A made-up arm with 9 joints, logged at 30 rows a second.
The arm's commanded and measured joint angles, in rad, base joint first. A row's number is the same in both.
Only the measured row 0 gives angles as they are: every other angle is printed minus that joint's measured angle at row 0.
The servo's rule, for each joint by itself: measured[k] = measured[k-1] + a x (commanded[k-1-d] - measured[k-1]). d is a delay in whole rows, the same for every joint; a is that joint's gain. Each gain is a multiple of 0.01, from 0.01 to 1. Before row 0 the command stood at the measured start. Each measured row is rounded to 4 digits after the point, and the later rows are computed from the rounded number. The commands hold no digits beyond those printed.
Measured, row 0: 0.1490, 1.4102, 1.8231, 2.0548, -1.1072, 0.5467, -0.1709, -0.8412, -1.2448
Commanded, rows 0 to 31: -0.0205, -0.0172, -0.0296, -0.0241, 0.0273, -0.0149, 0.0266, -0.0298, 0.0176; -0.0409, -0.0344, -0.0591, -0.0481, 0.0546, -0.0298, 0.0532, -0.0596, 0.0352; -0.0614, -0.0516, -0.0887, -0.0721, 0.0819, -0.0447, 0.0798, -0.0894, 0.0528; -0.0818, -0.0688, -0.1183, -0.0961, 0.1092, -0.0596, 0.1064, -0.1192, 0.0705; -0.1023, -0.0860, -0.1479, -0.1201, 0.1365, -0.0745, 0.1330, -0.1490, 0.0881; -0.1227, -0.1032, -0.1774, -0.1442, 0.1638, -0.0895, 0.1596, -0.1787, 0.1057; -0.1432, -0.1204, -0.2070, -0.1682, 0.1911, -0.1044, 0.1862, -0.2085, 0.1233; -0.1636, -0.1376, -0.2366, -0.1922, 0.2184, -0.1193, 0.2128, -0.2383, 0.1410; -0.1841, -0.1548, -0.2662, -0.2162, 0.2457, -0.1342, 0.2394, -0.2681, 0.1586; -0.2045, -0.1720, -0.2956, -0.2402, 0.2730, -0.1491, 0.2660, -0.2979, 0.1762; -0.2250, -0.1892, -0.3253, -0.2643, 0.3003, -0.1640, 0.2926, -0.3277, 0.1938; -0.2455, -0.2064, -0.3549, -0.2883, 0.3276, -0.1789, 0.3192, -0.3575, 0.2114; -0.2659, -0.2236, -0.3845, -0.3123, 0.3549, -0.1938, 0.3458, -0.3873, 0.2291; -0.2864, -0.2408, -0.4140, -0.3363, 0.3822, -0.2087, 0.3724, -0.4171, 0.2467; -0.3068, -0.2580, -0.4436, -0.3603, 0.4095, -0.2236, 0.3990, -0.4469, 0.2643; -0.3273, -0.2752, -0.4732, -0.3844, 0.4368, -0.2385, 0.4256, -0.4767, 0.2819; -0.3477, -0.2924, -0.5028, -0.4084, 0.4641, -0.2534, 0.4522, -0.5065, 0.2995; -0.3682, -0.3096, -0.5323, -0.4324, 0.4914, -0.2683, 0.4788, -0.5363, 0.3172; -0.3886, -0.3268, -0.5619, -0.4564, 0.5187, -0.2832, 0.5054, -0.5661, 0.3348; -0.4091, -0.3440, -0.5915, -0.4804, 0.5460, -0.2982, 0.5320, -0.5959, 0.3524; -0.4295, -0.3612, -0.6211, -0.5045, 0.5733, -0.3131, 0.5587, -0.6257, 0.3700; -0.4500, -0.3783, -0.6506, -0.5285, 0.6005, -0.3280, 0.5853, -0.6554, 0.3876; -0.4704, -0.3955, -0.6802, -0.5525, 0.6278, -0.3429, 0.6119, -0.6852, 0.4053; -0.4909, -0.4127, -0.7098, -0.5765, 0.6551, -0.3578, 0.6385, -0.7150, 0.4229; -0.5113, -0.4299, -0.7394, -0.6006, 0.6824, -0.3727, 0.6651, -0.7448, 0.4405; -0.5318, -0.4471, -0.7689, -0.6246, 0.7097, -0.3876, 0.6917, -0.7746, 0.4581; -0.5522, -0.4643, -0.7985, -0.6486, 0.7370, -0.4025, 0.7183, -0.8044, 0.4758; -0.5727, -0.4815, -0.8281, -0.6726, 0.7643, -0.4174, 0.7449, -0.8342, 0.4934; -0.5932, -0.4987, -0.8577, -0.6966, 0.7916, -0.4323, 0.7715, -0.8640, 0.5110; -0.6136, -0.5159, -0.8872, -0.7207, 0.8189, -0.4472, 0.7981, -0.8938, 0.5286; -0.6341, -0.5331, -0.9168, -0.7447, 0.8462, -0.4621, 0.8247, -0.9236, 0.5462; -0.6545, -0.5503, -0.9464, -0.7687, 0.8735, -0.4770, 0.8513, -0.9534, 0.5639
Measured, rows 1 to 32: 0.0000, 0.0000, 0.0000, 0.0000, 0.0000, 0.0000, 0.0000, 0.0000, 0.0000; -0.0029, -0.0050, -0.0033, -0.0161, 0.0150, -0.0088, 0.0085, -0.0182, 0.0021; -0.0082, -0.0135, -0.0094, -0.0375, 0.0368, -0.0212, 0.0228, -0.0435, 0.0061; -0.0156, -0.0245, -0.0181, -0.0607, 0.0616, -0.0351, 0.0410, -0.0715, 0.0117; -0.0249, -0.0373, -0.0291, -0.0844, 0.0878, -0.0496, 0.0619, -0.1006, 0.0188; -0.0357, -0.0514, -0.0422, -0.1083, 0.1146, -0.0643, 0.0847, -0.1301, 0.0271; -0.0479, -0.0664, -0.0571, -0.1324, 0.1417, -0.0792, 0.1087, -0.1597, 0.0365; -0.0612, -0.0821, -0.0736, -0.1564, 0.1689, -0.0941, 0.1335, -0.1895, 0.0469; -0.0755, -0.0982, -0.0915, -0.1804, 0.1961, -0.1090, 0.1589, -0.2193, 0.0582; -0.0907, -0.1146, -0.1107, -0.2044, 0.2234, -0.1239, 0.1847, -0.2491, 0.0702; -0.1066, -0.1312, -0.1310, -0.2284, 0.2507, -0.1388, 0.2107, -0.2789, 0.0829; -0.1232, -0.1480, -0.1524, -0.2525, 0.2780, -0.1537, 0.2369, -0.3087, 0.0962; -0.1403, -0.1649, -0.1747, -0.2765, 0.3053, -0.1686, 0.2632, -0.3385, 0.1100; -0.1579, -0.1819, -0.1978, -0.3005, 0.3326, -0.1835, 0.2896, -0.3683, 0.1243; -0.1759, -0.1990, -0.2216, -0.3245, 0.3599, -0.1984, 0.3161, -0.3981, 0.1390; -0.1942, -0.2161, -0.2460, -0.3485, 0.3872, -0.2133, 0.3426, -0.4279, 0.1540; -0.2128, -0.2332, -0.2710, -0.3726, 0.4145, -0.2282, 0.3692, -0.4577, 0.1693; -0.2317, -0.2504, -0.2965, -0.3966, 0.4418, -0.2431, 0.3958, -0.4875, 0.1849; -0.2508, -0.2676, -0.3224, -0.4206, 0.4691, -0.2580, 0.4224, -0.5173, 0.2008; -0.2701, -0.2848, -0.3487, -0.4446, 0.4964, -0.2729, 0.4490, -0.5471, 0.2169; -0.2896, -0.3020, -0.3754, -0.4686, 0.5237, -0.2878, 0.4756, -0.5769, 0.2332; -0.3092, -0.3192, -0.4024, -0.4927, 0.5510, -0.3027, 0.5022, -0.6067, 0.2496; -0.3289, -0.3363, -0.4297, -0.5167, 0.5782, -0.3176, 0.5288, -0.6364, 0.2662; -0.3487, -0.3535, -0.4573, -0.5407, 0.6055, -0.3325, 0.5554, -0.6662, 0.2829; -0.3686, -0.3707, -0.4851, -0.5647, 0.6328, -0.3474, 0.5820, -0.6960, 0.2997; -0.3886, -0.3879, -0.5131, -0.5888, 0.6601, -0.3623, 0.6086, -0.7258, 0.3166; -0.4086, -0.4051, -0.5412, -0.6128, 0.6874, -0.3772, 0.6352, -0.7556, 0.3336; -0.4287, -0.4223, -0.5695, -0.6368, 0.7147, -0.3921, 0.6618, -0.7854, 0.3507; -0.4489, -0.4395, -0.5979, -0.6608, 0.7420, -0.4070, 0.6884, -0.8152, 0.3678; -0.4691, -0.4567, -0.6265, -0.6848, 0.7693, -0.4219, 0.7150, -0.8450, 0.3850; -0.4893, -0.4739, -0.6552, -0.7089, 0.7966, -0.4368, 0.7416, -0.8748, 0.4022; -0.5096, -0.4911, -0.6840, -0.7329, 0.8239, -0.4517, 0.7682, -0.9046, 0.4195
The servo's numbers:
d 1
a 0.14 0.29 0.11 0.67 0.55 0.59 0.32 0.61 0.12

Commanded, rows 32 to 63: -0.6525, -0.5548, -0.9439, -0.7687, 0.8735, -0.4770, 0.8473, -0.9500, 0.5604; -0.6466, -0.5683, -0.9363, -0.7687, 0.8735, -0.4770, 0.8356, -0.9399, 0.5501; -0.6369, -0.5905, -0.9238, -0.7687, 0.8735, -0.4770, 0.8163, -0.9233, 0.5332; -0.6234, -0.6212, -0.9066, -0.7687, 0.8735, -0.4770, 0.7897, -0.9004, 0.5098; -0.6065, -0.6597, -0.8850, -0.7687, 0.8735, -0.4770, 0.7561, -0.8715, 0.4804; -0.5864, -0.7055, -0.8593, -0.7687, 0.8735, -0.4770, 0.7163, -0.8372, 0.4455; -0.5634, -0.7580, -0.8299, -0.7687, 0.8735, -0.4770, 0.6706, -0.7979, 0.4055; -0.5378, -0.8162, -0.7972, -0.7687, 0.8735, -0.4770, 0.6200, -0.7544, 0.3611; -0.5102, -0.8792, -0.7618, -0.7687, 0.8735, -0.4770, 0.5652, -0.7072, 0.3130; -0.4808, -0.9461, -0.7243, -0.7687, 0.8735, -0.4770, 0.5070, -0.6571, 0.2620; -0.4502, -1.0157, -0.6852, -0.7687, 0.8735, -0.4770, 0.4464, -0.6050, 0.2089; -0.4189, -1.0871, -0.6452, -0.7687, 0.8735, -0.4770, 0.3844, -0.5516, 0.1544; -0.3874, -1.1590, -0.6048, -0.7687, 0.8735, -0.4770, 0.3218, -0.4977, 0.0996; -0.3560, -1.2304, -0.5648, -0.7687, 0.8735, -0.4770, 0.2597, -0.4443, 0.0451; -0.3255, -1.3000, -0.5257, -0.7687, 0.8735, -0.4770, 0.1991, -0.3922, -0.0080; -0.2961, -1.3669, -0.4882, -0.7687, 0.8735, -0.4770, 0.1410, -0.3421, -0.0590; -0.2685, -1.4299, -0.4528, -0.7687, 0.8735, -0.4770, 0.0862, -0.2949, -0.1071; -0.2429, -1.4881, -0.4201, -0.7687, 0.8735, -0.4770, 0.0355, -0.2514, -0.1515; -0.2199, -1.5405, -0.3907, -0.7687, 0.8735, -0.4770, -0.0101, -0.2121, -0.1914; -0.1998, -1.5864, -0.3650, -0.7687, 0.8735, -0.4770, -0.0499, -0.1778, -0.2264; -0.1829, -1.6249, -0.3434, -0.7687, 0.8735, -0.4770, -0.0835, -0.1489, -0.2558; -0.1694, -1.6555, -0.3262, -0.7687, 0.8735, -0.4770, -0.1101, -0.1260, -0.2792; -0.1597, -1.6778, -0.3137, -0.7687, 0.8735, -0.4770, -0.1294, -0.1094, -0.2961; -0.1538, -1.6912, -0.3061, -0.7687, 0.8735, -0.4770, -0.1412, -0.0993, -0.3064; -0.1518, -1.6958, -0.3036, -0.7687, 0.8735, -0.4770, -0.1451, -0.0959, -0.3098; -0.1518, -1.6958, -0.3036, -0.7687, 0.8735, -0.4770, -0.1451, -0.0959, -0.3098; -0.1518, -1.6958, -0.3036, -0.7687, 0.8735, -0.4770, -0.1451, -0.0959, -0.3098; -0.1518, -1.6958, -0.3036, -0.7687, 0.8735, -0.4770, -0.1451, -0.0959, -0.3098; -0.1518, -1.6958, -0.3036, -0.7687, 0.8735, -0.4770, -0.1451, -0.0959, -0.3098; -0.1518, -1.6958, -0.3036, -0.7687, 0.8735, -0.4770, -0.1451, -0.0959, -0.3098; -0.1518, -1.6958, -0.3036, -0.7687, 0.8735, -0.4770, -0.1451, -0.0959, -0.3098; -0.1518, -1.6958, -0.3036, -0.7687, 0.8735, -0.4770, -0.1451, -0.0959, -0.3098
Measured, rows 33 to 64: -0.5299, -0.5083, -0.7129, -0.7569, 0.8512, -0.4666, 0.7948, -0.9344, 0.4368; -0.5471, -0.5218, -0.7383, -0.7648, 0.8635, -0.4727, 0.8116, -0.9439, 0.4516; -0.5610, -0.5353, -0.7601, -0.7674, 0.8690, -0.4752, 0.8193, -0.9415, 0.4634; -0.5716, -0.5513, -0.7781, -0.7683, 0.8715, -0.4763, 0.8183, -0.9304, 0.4718; -0.5789, -0.5716, -0.7922, -0.7686, 0.8726, -0.4767, 0.8091, -0.9121, 0.4764; -0.5828, -0.5971, -0.8024, -0.7687, 0.8731, -0.4769, 0.7921, -0.8873, 0.4769; -0.5833, -0.6285, -0.8087, -0.7687, 0.8733, -0.4770, 0.7678, -0.8567, 0.4731; -0.5805, -0.6661, -0.8110, -0.7687, 0.8734, -0.4770, 0.7367, -0.8208, 0.4650; -0.5745, -0.7096, -0.8095, -0.7687, 0.8735, -0.4770, 0.6994, -0.7803, 0.4525; -0.5655, -0.7588, -0.8043, -0.7687, 0.8735, -0.4770, 0.6565, -0.7357, 0.4358; -0.5536, -0.8131, -0.7955, -0.7687, 0.8735, -0.4770, 0.6087, -0.6878, 0.4149; -0.5391, -0.8719, -0.7834, -0.7687, 0.8735, -0.4770, 0.5568, -0.6373, 0.3902; -0.5223, -0.9343, -0.7682, -0.7687, 0.8735, -0.4770, 0.5016, -0.5850, 0.3619; -0.5034, -0.9995, -0.7502, -0.7687, 0.8735, -0.4770, 0.4441, -0.5317, 0.3304; -0.4828, -1.0665, -0.7298, -0.7687, 0.8735, -0.4770, 0.3851, -0.4784, 0.2962; -0.4608, -1.1342, -0.7073, -0.7687, 0.8735, -0.4770, 0.3256, -0.4258, 0.2597; -0.4377, -1.2017, -0.6832, -0.7687, 0.8735, -0.4770, 0.2665, -0.3747, 0.2215; -0.4140, -1.2679, -0.6579, -0.7687, 0.8735, -0.4770, 0.2088, -0.3260, 0.1821; -0.3900, -1.3318, -0.6317, -0.7687, 0.8735, -0.4770, 0.1533, -0.2805, 0.1421; -0.3662, -1.3923, -0.6052, -0.7687, 0.8735, -0.4770, 0.1010, -0.2388, 0.1021; -0.3429, -1.4486, -0.5788, -0.7687, 0.8735, -0.4770, 0.0527, -0.2016, 0.0627; -0.3205, -1.4997, -0.5529, -0.7687, 0.8735, -0.4770, 0.0091, -0.1695, 0.0245; -0.2993, -1.5449, -0.5280, -0.7687, 0.8735, -0.4770, -0.0290, -0.1430, -0.0119; -0.2798, -1.5834, -0.5044, -0.7687, 0.8735, -0.4770, -0.0611, -0.1225, -0.0460; -0.2622, -1.6147, -0.4826, -0.7687, 0.8735, -0.4770, -0.0867, -0.1083, -0.0772; -0.2467, -1.6382, -0.4629, -0.7687, 0.8735, -0.4770, -0.1054, -0.1007, -0.1051; -0.2334, -1.6549, -0.4454, -0.7687, 0.8735, -0.4770, -0.1181, -0.0978, -0.1297; -0.2220, -1.6668, -0.4298, -0.7687, 0.8735, -0.4770, -0.1267, -0.0966, -0.1513; -0.2122, -1.6752, -0.4159, -0.7687, 0.8735, -0.4770, -0.1326, -0.0962, -0.1703; -0.2037, -1.6812, -0.4035, -0.7687, 0.8735, -0.4770, -0.1366, -0.0960, -0.1870; -0.1964, -1.6854, -0.3925, -0.7687, 0.8735, -0.4770, -0.1393, -0.0959, -0.2017; -0.1902, -1.6884, -0.3827, -0.7687, 0.8735, -0.4770, -0.1412, -0.0959, -0.2147
